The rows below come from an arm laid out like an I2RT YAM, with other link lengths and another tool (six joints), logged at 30 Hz.
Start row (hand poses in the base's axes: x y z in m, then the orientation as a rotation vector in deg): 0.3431 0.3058 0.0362 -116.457 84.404 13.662
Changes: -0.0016 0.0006 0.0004 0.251 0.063 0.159; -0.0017 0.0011 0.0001 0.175 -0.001 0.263; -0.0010 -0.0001 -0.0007 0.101 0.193 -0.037; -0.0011 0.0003 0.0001 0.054 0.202 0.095; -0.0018 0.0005 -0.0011 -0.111 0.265 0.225; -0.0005 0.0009 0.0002 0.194 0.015 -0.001; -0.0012 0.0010 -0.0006 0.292 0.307 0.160; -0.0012 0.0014 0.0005 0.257 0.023 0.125; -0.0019 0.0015 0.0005 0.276 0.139 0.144; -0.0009 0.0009 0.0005 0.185 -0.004 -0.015; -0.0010 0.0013 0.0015 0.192 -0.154 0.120; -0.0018 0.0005 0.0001 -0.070 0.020 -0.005; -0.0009 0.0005 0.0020 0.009 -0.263 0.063; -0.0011 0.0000 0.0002 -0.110 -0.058 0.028; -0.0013 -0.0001 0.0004 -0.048 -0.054 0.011; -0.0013 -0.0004 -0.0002 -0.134 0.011 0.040; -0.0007 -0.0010 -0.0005 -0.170 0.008 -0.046; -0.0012 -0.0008 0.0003 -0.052 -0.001 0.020; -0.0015 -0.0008 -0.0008 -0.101 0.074 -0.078; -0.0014 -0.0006 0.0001 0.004 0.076 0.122; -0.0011 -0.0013 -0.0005 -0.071 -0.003 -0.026
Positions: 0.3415 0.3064 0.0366 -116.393 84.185 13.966; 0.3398 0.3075 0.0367 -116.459 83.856 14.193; 0.3388 0.3074 0.0360 -116.380 83.969 14.450; 0.3377 0.3077 0.0361 -116.442 83.976 14.738; 0.3359 0.3082 0.0350 -116.746 83.961 15.034; 0.3354 0.3091 0.0352 -116.594 83.891 15.182; 0.3342 0.3101 0.0346 -116.532 83.799 15.770; 0.3330 0.3115 0.0351 -116.429 83.583 16.020; 0.3311 0.3130 0.0356 -116.342 83.411 16.412; 0.3302 0.3139 0.0361 -116.183 83.345 16.526; 0.3292 0.3152 0.0376 -116.104 83.054 16.543; 0.3274 0.3157 0.0377 -116.158 83.100 16.515; 0.3265 0.3162 0.0397 -116.165 82.875 16.271; 0.3254 0.3162 0.0399 -116.267 82.858 16.148; 0.3241 0.3161 0.0403 -116.307 82.834 16.064; 0.3228 0.3157 0.0401 -116.446 82.857 16.003; 0.3221 0.3147 0.0396 -116.547 82.977 15.878; 0.3209 0.3139 0.0399 -116.604 82.978 15.850; 0.3194 0.3131 0.0391 -116.634 83.141 15.828; 0.3180 0.3125 0.0392 -116.736 83.066 15.961; 0.3169 0.3112 0.0387 -116.772 83.119 15.899
